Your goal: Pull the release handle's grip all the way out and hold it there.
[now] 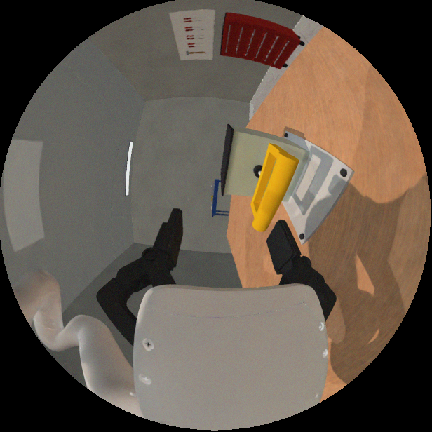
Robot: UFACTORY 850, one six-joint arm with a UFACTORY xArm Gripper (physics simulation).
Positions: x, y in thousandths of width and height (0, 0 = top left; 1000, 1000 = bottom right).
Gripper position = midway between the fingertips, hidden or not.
Note:
In view: the gripper (531, 524) and a grey base plate (751, 413).

